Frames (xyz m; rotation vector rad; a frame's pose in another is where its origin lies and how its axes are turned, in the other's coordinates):
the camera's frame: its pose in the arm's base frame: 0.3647 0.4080 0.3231 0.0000 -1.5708 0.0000
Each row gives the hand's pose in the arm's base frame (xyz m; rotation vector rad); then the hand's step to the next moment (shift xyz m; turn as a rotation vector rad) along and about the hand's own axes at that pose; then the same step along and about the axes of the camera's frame.
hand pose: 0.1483 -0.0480 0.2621 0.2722 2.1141 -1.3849
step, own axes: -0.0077 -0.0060 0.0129 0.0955 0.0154 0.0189
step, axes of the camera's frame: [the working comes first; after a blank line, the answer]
step, axes of the arm's base frame: 0.0081 -0.0130 0.0054 -0.0627 -0.0239 -0.0722

0.0054 -0.0130 -0.0081 -0.0722 -0.0239 0.0627
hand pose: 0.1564 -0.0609 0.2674 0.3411 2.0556 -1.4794
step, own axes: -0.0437 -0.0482 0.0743 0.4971 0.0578 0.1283
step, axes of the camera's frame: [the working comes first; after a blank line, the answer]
step, axes of the arm's base frame: 0.0326 -0.0805 0.0470 -0.3291 -0.1599 -0.3647

0.0470 -0.0805 -0.0326 -0.3647 -0.1599 0.3291
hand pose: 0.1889 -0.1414 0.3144 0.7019 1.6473 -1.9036
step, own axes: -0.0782 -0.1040 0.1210 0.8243 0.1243 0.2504
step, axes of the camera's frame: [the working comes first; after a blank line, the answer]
step, axes of the arm's base frame: -0.0196 -0.1031 0.1434 -0.5281 -0.3060 -0.6206

0.1434 -0.1031 0.0196 -0.6206 -0.3060 0.5281
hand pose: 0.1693 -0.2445 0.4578 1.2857 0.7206 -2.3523
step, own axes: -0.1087 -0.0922 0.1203 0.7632 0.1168 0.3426
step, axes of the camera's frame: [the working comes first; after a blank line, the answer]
step, axes of the arm's base frame: -0.0731 0.0107 0.1713 -0.5618 -0.3502 -0.5247

0.1713 0.0107 0.0731 -0.5247 -0.3502 0.5618
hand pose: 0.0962 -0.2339 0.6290 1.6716 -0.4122 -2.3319
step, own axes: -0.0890 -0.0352 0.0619 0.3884 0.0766 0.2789
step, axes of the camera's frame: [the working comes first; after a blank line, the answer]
step, axes of the arm's base frame: -0.0318 0.0697 0.0844 -0.3845 -0.1851 -0.2289

0.0844 0.0697 0.0318 -0.2289 -0.1851 0.3845
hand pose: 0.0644 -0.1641 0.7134 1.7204 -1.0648 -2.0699
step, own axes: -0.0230 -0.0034 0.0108 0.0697 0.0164 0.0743
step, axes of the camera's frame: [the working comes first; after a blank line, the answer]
step, axes of the arm's base frame: -0.0028 0.0203 0.0153 -0.0922 -0.0260 -0.0384

0.0153 0.0203 0.0028 -0.0384 -0.0260 0.0922
